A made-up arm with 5 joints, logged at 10 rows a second.
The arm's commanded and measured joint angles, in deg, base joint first. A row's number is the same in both.
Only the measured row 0 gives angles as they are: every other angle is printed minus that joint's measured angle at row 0.
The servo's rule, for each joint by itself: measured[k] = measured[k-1] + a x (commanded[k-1-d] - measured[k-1]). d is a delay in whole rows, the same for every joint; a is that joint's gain. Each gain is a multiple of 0.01, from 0.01 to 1. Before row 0 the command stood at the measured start. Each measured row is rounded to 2 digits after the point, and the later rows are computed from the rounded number. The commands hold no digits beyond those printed.
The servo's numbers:
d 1
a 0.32 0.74 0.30 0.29 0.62
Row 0, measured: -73.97 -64.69 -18.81 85.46 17.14
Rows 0 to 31, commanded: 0.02 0.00 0.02 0.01 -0.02; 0.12 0.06 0.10 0.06 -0.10; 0.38 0.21 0.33 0.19 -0.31; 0.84 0.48 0.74 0.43 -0.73; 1.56 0.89 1.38 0.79 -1.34; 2.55 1.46 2.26 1.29 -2.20; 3.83 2.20 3.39 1.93 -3.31; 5.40 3.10 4.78 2.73 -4.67; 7.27 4.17 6.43 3.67 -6.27; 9.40 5.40 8.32 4.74 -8.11; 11.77 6.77 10.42 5.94 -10.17; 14.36 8.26 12.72 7.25 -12.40; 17.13 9.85 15.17 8.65 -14.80; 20.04 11.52 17.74 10.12 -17.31; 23.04 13.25 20.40 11.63 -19.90; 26.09 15.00 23.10 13.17 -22.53; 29.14 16.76 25.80 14.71 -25.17; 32.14 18.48 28.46 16.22 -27.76; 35.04 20.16 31.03 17.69 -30.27; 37.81 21.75 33.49 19.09 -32.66; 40.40 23.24 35.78 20.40 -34.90; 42.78 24.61 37.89 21.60 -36.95; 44.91 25.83 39.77 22.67 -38.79; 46.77 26.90 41.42 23.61 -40.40; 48.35 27.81 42.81 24.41 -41.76; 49.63 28.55 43.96 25.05 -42.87; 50.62 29.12 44.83 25.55 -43.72; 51.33 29.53 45.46 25.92 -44.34; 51.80 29.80 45.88 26.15 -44.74; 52.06 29.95 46.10 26.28 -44.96; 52.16 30.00 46.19 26.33 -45.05; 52.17 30.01 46.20 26.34 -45.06
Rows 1 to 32, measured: 0.00 0.00 0.00 0.00 0.00; 0.01 0.00 0.01 0.00 -0.01; 0.05 0.04 0.04 0.02 -0.07; 0.16 0.17 0.13 0.07 -0.22; 0.38 0.40 0.31 0.17 -0.54; 0.76 0.76 0.63 0.35 -1.04; 1.33 1.28 1.12 0.62 -1.76; 2.13 1.96 1.80 1.00 -2.72; 3.18 2.80 2.69 1.50 -3.93; 4.49 3.81 3.81 2.13 -5.38; 6.06 4.99 5.16 2.89 -7.07; 7.89 6.31 6.74 3.77 -8.99; 9.96 7.75 8.53 4.78 -11.10; 12.25 9.30 10.52 5.90 -13.39; 14.74 10.94 12.69 7.12 -15.82; 17.40 12.65 15.00 8.43 -18.35; 20.18 14.39 17.43 9.80 -20.94; 23.05 16.14 19.94 11.22 -23.56; 25.96 17.87 22.50 12.67 -26.16; 28.87 19.56 25.06 14.13 -28.71; 31.73 21.18 27.59 15.57 -31.16; 34.50 22.70 30.05 16.97 -33.48; 37.15 24.11 32.40 18.31 -35.63; 39.63 25.38 34.61 19.57 -37.59; 41.91 26.50 36.65 20.74 -39.33; 43.97 27.47 38.50 21.80 -40.84; 45.78 28.27 40.14 22.74 -42.10; 47.33 28.90 41.55 23.55 -43.10; 48.61 29.37 42.72 24.24 -43.87; 49.63 29.69 43.67 24.79 -44.41; 50.41 29.88 44.40 25.22 -44.75; 50.97 29.97 44.94 25.54 -44.94
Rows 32 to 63, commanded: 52.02 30.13 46.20 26.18 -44.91; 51.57 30.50 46.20 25.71 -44.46; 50.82 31.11 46.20 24.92 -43.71; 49.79 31.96 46.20 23.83 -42.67; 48.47 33.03 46.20 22.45 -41.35; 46.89 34.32 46.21 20.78 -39.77; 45.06 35.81 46.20 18.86 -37.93; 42.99 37.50 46.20 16.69 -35.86; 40.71 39.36 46.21 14.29 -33.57; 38.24 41.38 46.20 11.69 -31.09; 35.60 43.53 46.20 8.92 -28.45; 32.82 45.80 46.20 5.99 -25.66; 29.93 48.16 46.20 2.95 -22.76; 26.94 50.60 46.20 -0.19 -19.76; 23.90 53.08 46.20 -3.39 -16.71; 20.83 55.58 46.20 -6.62 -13.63; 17.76 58.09 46.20 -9.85 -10.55; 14.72 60.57 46.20 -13.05 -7.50; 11.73 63.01 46.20 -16.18 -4.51; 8.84 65.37 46.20 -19.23 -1.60; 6.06 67.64 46.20 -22.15 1.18; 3.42 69.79 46.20 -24.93 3.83; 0.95 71.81 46.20 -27.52 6.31; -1.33 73.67 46.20 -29.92 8.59; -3.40 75.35 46.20 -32.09 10.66; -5.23 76.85 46.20 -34.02 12.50; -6.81 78.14 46.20 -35.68 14.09; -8.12 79.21 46.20 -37.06 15.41; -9.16 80.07 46.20 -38.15 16.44; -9.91 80.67 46.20 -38.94 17.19; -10.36 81.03 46.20 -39.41 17.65; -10.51 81.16 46.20 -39.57 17.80
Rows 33 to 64, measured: 51.35 30.00 45.32 25.77 -45.01; 51.56 30.10 45.58 25.89 -44.95; 51.56 30.40 45.77 25.84 -44.65; 51.32 30.93 45.90 25.57 -44.07; 50.83 31.69 45.99 25.07 -43.20; 50.07 32.68 46.05 24.31 -42.05; 49.05 33.89 46.10 23.29 -40.64; 47.77 35.31 46.13 22.01 -38.96; 46.24 36.93 46.15 20.47 -37.04; 44.47 38.73 46.17 18.68 -34.89; 42.48 40.69 46.18 16.65 -32.53; 40.28 42.79 46.19 14.41 -30.00; 37.89 45.02 46.19 11.97 -27.31; 35.34 47.34 46.19 9.35 -24.49; 32.65 49.75 46.19 6.58 -21.56; 29.85 52.21 46.19 3.69 -18.55; 26.96 54.70 46.19 0.70 -15.50; 24.02 57.21 46.19 -2.36 -12.43; 21.04 59.70 46.19 -5.46 -9.37; 18.06 62.15 46.19 -8.57 -6.36; 15.11 64.53 46.19 -11.66 -3.41; 12.21 66.83 46.19 -14.70 -0.56; 9.40 69.02 46.19 -17.67 2.16; 6.70 71.08 46.19 -20.53 4.73; 4.13 73.00 46.19 -23.25 7.12; 1.72 74.74 46.19 -25.81 9.31; -0.50 76.30 46.19 -28.19 11.29; -2.52 77.66 46.19 -30.36 13.03; -4.31 78.81 46.19 -32.30 14.51; -5.86 79.74 46.19 -34.00 15.71; -7.16 80.43 46.19 -35.43 16.63; -8.18 80.87 46.19 -36.58 17.26
